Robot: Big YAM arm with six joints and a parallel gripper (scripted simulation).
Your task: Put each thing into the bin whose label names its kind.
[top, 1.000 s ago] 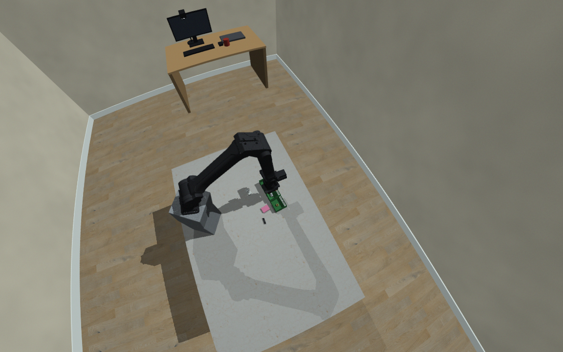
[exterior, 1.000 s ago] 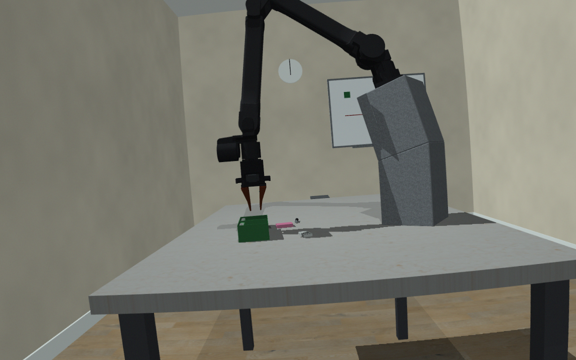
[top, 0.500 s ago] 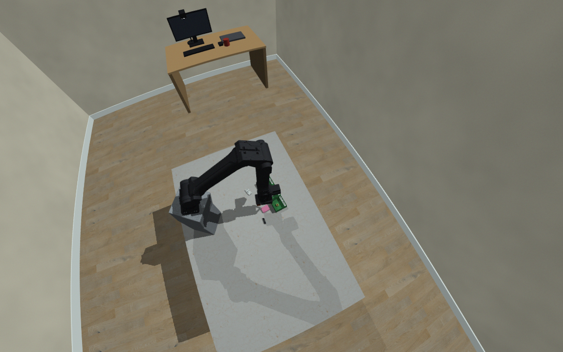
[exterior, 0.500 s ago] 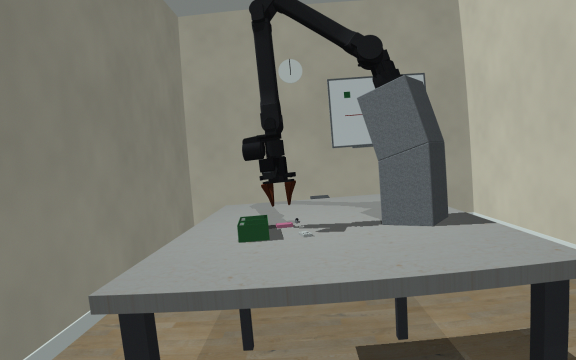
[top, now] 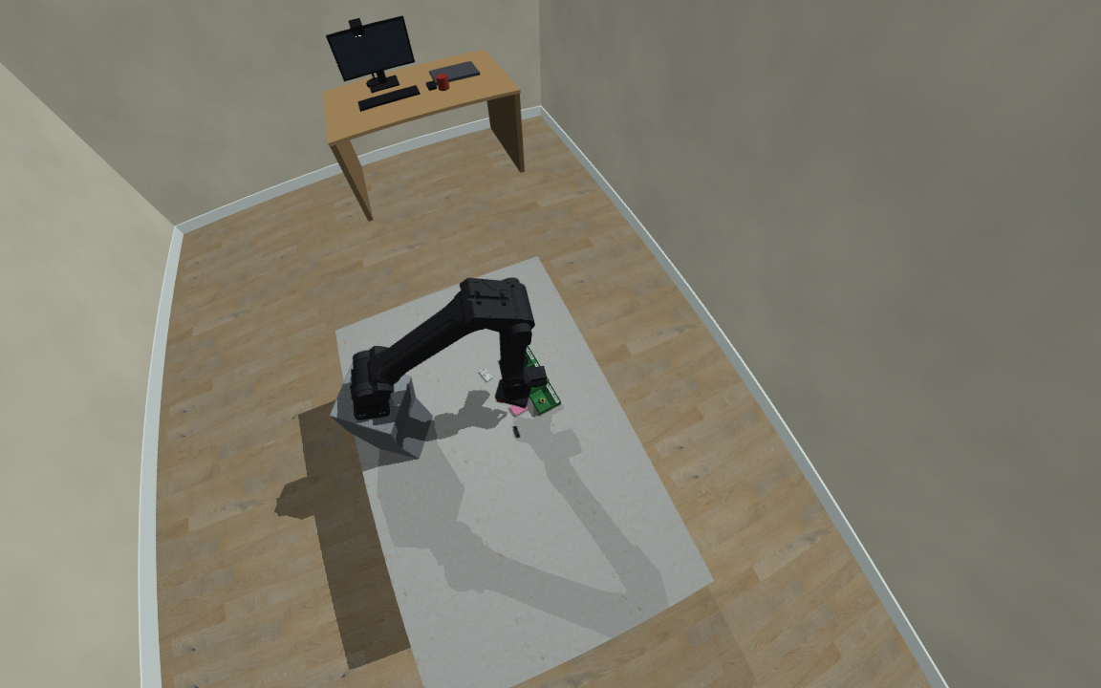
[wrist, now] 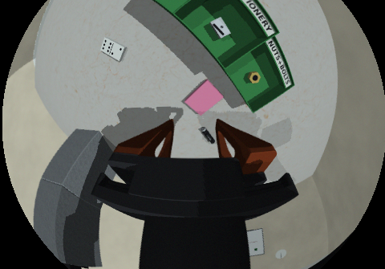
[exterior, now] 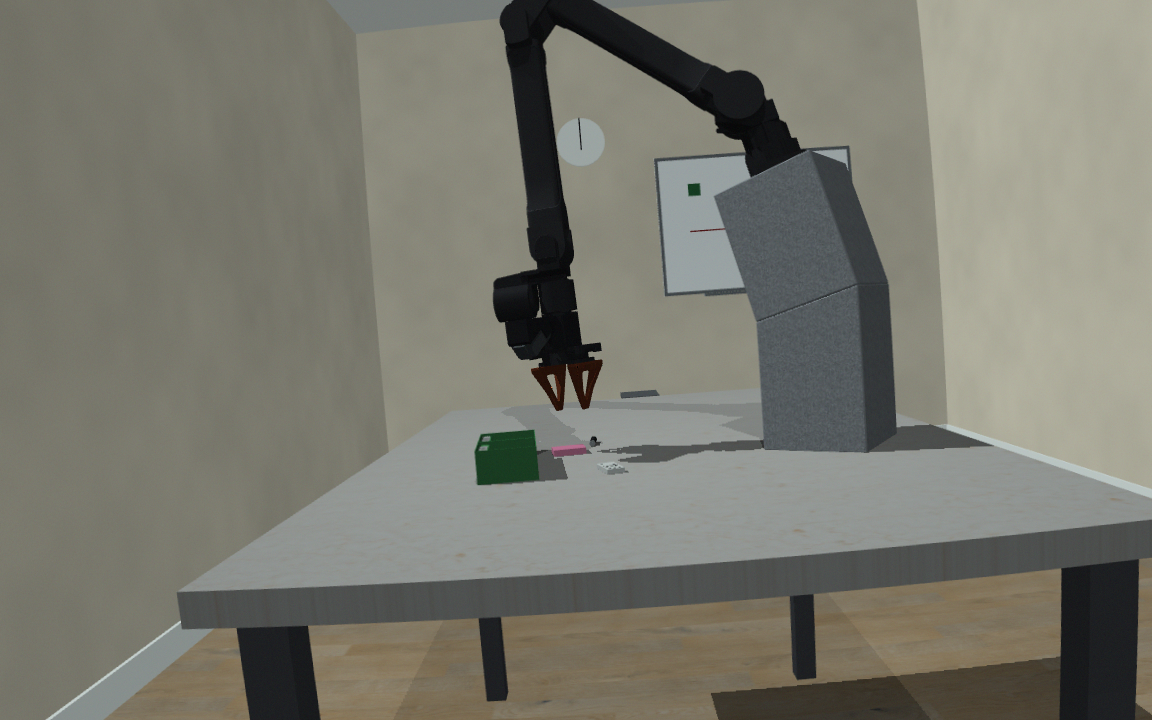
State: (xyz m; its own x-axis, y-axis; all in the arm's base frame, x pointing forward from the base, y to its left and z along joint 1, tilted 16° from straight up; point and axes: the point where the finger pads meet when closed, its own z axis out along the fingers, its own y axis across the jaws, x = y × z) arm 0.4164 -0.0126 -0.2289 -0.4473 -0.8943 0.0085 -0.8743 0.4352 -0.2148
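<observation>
The pink eraser is 1 cm ahead of my hand and 7 cm below it. The rest, counted from my hand: grey-white piece 8 cm ahead, 8 cm to the left, 6 cm below; brass nut 10 cm ahead, 7 cm below; black battery 1 cm behind, 8 cm to the right, 7 cm below.
</observation>
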